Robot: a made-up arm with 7 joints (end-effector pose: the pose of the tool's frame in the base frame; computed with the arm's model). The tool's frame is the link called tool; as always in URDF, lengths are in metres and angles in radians. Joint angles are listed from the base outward.
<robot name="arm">
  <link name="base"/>
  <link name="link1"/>
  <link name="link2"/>
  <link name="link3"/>
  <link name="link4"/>
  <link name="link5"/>
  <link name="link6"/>
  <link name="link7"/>
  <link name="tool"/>
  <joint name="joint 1" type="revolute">
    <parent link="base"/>
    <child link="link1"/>
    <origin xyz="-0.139 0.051 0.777"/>
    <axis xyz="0 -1 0"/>
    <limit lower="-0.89" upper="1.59"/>
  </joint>
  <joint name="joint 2" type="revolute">
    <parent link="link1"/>
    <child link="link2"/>
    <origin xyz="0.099 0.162 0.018"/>
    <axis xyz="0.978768 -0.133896 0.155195"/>
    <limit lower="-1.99" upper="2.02"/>
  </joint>
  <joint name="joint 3" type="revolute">
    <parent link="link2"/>
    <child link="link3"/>
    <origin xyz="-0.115 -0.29 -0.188"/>
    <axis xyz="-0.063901 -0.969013 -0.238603"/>
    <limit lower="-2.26" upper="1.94"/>
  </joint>
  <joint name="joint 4" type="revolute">
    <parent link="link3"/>
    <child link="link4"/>
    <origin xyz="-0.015 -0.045 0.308"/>
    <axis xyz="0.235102 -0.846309 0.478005"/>
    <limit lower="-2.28" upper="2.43"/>
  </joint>
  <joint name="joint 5" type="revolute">
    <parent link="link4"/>
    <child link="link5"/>
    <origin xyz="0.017 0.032 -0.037"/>
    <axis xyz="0 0 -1"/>
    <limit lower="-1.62" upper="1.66"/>
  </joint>
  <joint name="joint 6" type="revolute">
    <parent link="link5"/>
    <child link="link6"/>
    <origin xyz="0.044 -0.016 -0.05"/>
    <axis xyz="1 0 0"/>
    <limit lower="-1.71" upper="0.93"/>
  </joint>
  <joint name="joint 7" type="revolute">
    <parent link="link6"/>
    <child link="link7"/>
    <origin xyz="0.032 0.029 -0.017"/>
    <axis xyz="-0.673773 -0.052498 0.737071"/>
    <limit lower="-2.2" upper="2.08"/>
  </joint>
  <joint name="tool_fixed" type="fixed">
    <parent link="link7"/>
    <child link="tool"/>
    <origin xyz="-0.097 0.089 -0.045" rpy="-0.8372 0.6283 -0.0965"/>
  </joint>
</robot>
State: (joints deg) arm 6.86 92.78 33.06 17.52 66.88 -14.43 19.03
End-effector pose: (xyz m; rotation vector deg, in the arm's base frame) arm -0.0753 0.2518 0.5437 57.25 36.51 -3.14
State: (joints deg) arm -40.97 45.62 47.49 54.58 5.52 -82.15 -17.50
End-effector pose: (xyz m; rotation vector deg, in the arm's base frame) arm -0.2270 0.0053 0.6511 -46.69 21.37 -75.38
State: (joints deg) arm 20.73 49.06 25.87 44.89 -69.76 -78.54 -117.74
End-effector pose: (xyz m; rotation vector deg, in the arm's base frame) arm -0.1804 0.1470 0.6547 31.91 -91.37 7.42
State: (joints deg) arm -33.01 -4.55 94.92 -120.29 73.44 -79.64 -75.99
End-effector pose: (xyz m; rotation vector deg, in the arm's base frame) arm -0.6449 -0.0111 0.5958 26.83 -89.25 107.66
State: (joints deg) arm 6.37 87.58 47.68 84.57 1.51 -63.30 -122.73
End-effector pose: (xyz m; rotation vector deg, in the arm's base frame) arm -0.3630 0.0843 0.5911 130.78 -89.71 -33.58
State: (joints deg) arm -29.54 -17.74 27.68 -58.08 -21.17 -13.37 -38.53
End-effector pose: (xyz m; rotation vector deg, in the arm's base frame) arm -0.2582 0.0404 0.8481 -45.15 96.09 -27.25
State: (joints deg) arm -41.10 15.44 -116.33 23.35 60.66 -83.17 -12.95
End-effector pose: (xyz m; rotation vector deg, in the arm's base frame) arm -0.2831 0.0239 0.5129 90.91 -85.82 -102.87
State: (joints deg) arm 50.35 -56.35 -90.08 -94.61 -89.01 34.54 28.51
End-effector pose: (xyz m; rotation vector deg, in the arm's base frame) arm -0.1108 0.0009 1.1250 62.07 92.44 30.51
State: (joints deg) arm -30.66 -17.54 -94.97 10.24 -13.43 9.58 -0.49
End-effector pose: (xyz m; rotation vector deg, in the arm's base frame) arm -0.0489 0.0014 0.6616 4.63 136.50 70.87
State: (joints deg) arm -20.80 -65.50 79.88 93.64 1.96 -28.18 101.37
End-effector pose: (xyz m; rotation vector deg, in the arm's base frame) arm -0.3553 0.1781 1.1416 76.63 98.20 49.14
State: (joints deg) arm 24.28 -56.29 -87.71 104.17 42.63 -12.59 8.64
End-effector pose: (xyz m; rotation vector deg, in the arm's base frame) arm 0.0706 0.0250 0.8714 -42.89 35.88 -14.49
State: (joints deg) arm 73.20 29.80 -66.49 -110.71 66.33 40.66 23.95
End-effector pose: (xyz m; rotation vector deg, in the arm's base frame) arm 0.0313 -0.0547 0.8590 -75.04 77.98 -62.57
